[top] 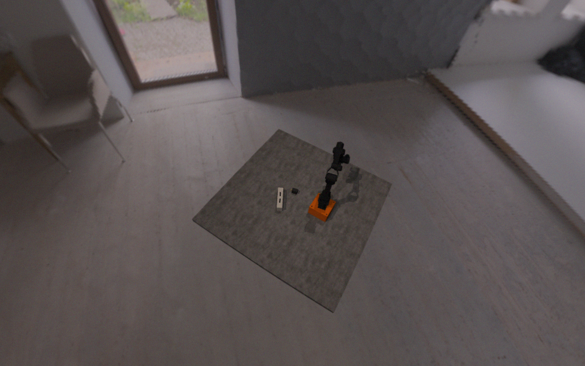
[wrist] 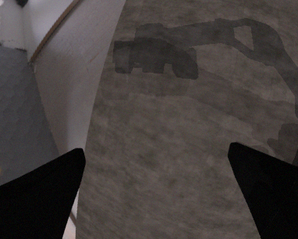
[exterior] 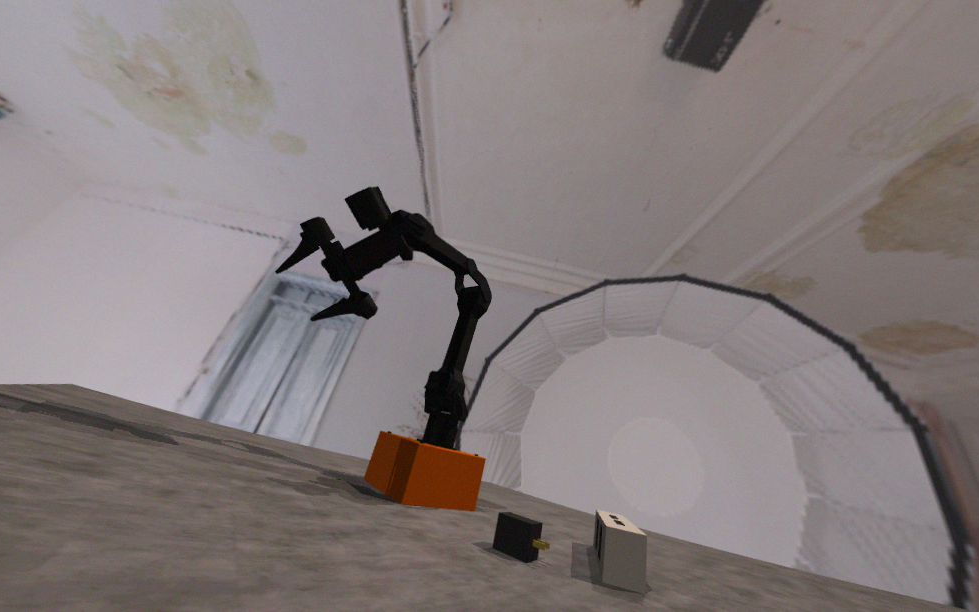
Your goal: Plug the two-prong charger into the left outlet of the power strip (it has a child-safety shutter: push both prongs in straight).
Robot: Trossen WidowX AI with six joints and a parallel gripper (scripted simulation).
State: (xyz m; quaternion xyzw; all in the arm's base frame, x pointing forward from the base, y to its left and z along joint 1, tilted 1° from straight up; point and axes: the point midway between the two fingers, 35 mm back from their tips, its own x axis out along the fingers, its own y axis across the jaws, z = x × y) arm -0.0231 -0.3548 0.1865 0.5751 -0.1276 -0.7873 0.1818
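Right now the black two-prong charger is 320 mm ahead of my gripper tip, 280 mm to the left of it and 230 mm below it.
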